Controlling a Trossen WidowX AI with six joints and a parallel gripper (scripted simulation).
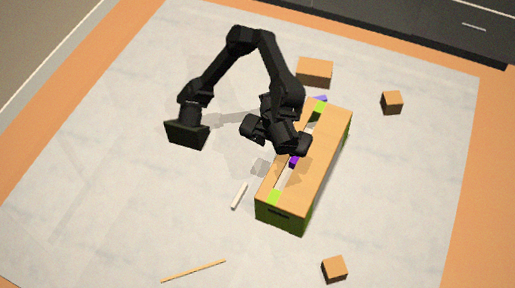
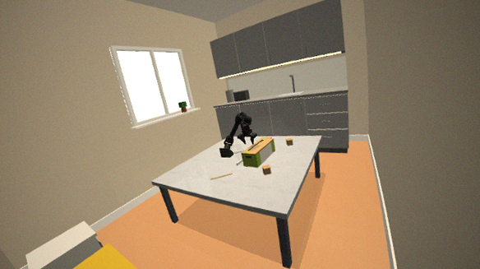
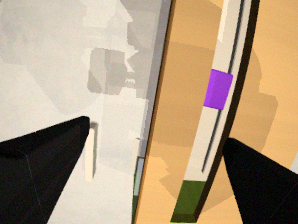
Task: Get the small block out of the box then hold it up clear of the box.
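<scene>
My gripper tip is now 30 mm short of the long box, 50 mm to the right of it and 90 mm above it. The rest, counted from my gripper tip: thin wooden stick 70 mm behind, 370 mm to the right, 150 mm below.
</scene>
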